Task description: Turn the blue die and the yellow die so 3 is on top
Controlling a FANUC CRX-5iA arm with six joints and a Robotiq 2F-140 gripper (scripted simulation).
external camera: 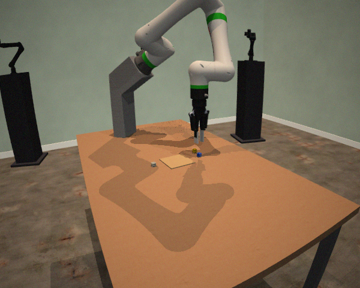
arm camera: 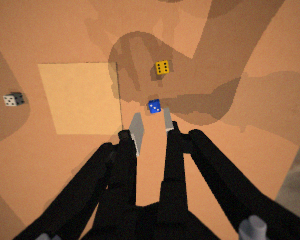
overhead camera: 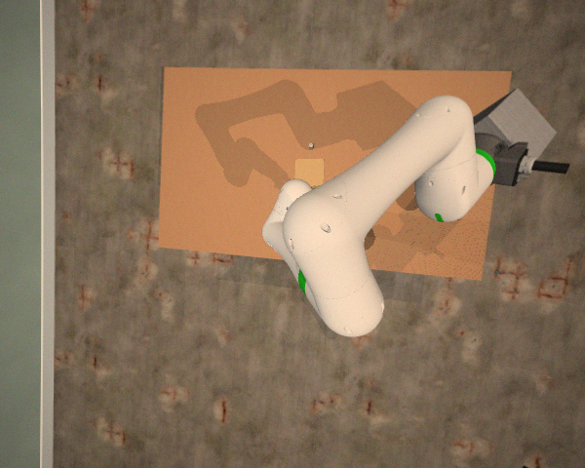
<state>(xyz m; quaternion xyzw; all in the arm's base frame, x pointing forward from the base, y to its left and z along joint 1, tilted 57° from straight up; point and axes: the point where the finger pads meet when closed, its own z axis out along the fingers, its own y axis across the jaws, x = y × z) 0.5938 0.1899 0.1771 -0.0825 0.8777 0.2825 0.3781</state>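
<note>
My gripper is now 10 cm above the blue die. From my hand the other things lie so: yellow die (7 cm behind, 1 cm to the right, 10 cm below); then white die (7 cm ahead, 26 cm to the right, 10 cm below); then tan mat (4 cm ahead, 13 cm to the right, 11 cm below).
</note>
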